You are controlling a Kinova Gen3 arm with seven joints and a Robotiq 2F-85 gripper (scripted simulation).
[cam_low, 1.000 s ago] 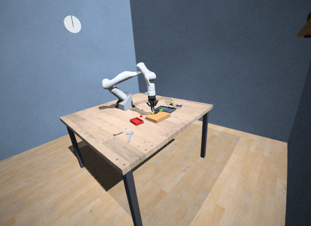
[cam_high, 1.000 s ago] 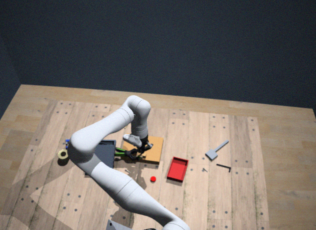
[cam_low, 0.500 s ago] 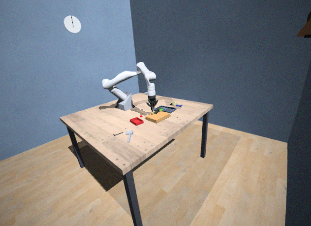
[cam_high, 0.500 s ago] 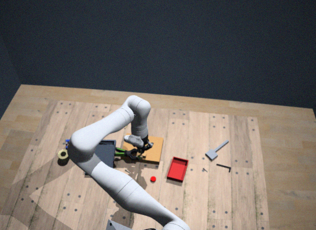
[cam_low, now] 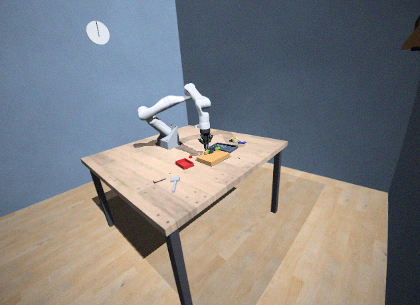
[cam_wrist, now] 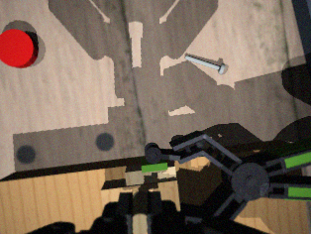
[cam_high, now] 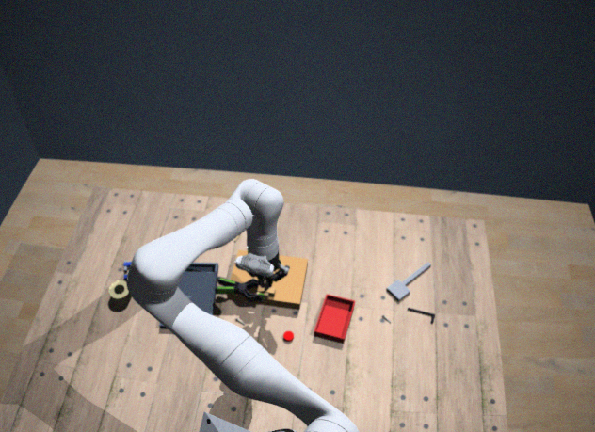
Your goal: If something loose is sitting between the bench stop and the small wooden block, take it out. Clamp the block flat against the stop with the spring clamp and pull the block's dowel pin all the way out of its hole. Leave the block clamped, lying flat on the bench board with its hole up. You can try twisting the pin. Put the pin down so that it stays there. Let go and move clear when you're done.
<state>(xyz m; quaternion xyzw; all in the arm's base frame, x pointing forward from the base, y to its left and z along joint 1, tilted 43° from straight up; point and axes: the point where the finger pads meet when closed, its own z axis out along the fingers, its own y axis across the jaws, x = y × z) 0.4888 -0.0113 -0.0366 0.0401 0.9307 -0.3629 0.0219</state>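
My hand is 2 cm above the dowel pin. The rest, counted from my hand: bench board: 7 cm below, 6 cm ahead, 1 cm to the left; wooden block: 5 cm below; red disc: 10 cm behind, 8 cm to the right, 8 cm below.
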